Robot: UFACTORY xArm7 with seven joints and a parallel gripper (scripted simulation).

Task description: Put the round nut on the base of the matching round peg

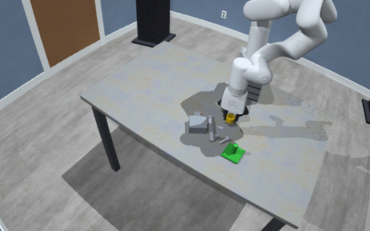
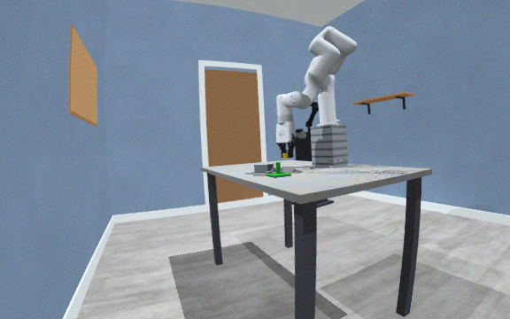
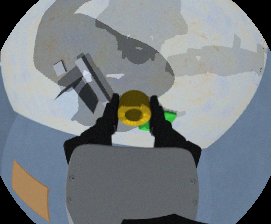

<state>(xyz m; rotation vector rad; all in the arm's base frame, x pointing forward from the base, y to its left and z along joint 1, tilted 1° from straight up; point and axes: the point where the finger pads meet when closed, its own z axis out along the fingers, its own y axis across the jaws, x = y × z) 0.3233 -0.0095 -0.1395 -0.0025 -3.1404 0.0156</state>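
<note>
Right now my hand is 6 cm short of the bolt, 1 cm to the right of it and 8 cm above it. Also, from my hand: long grey bar: 2 cm ahead, 7 cm to the right, 9 cm below; grey block: 4 cm ahead, 13 cm to the right, 7 cm below.
</note>
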